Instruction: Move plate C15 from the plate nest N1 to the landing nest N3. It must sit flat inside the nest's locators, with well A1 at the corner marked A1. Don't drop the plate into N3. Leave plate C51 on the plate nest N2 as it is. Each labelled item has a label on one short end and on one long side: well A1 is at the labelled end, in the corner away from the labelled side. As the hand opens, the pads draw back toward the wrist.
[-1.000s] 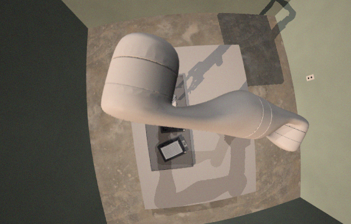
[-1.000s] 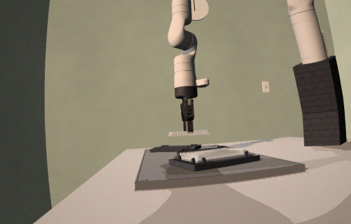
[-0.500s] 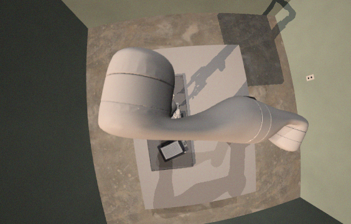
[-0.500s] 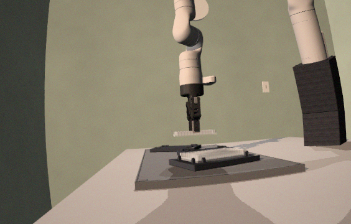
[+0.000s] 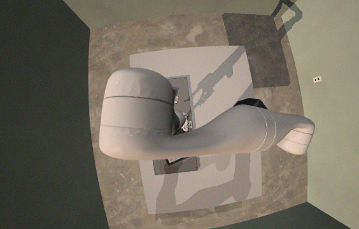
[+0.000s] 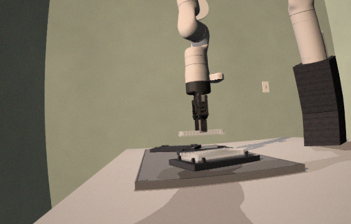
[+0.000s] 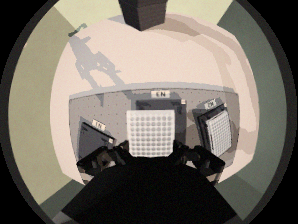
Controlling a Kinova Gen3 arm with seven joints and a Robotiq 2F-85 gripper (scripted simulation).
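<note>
Right now the landing nest N3 is 10 mm behind my hand, 30 mm to the left of it and 70 mm below it. Also, from my hand: nest label: 50 mm behind, 140 mm to the right, 70 mm below; black nest N2: 40 mm ahead, 210 mm to the left, 70 mm below; plate nest N1: 40 mm ahead, 190 mm to the right, 70 mm below.
</note>
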